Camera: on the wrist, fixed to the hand. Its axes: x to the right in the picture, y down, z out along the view.
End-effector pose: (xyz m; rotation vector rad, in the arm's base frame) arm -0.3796 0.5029 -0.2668 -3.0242 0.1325 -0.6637
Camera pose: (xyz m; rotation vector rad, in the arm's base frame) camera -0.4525 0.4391 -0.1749 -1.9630 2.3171 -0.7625
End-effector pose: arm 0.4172 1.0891 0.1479 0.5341 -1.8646 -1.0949
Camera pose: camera 0.5312 1.0829 0.2172 -0.8485 -1.2084 -0.2056
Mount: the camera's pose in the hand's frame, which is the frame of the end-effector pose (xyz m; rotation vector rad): -0.0218 0.0634 -0.1155 -0.3487 0.2653 1.5422
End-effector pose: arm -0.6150 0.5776 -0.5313 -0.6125 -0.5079 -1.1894
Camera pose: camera -0.5558 0.5301 -0.6412 -0.8514 0.4307 0.1511
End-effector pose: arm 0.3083 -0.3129 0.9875 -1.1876 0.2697 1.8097
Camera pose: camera 0.3312 -0.4304 0.9283 1.1278 -0.9403 -2.1248
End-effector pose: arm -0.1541 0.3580 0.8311 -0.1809 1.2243 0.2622
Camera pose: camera -0.2838 0.3844 0.8137 0.4970 1.3518 1.8307
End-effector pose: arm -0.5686 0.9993 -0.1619 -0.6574 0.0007 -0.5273
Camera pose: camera -0.5769 0.9844 -0.2944 -0.7264 0.8034 0.9025
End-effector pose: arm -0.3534 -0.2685 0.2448 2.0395 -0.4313 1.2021
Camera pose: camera -0.4738 -0.2298 0.2877 0.9709 -2.0838 1.9258
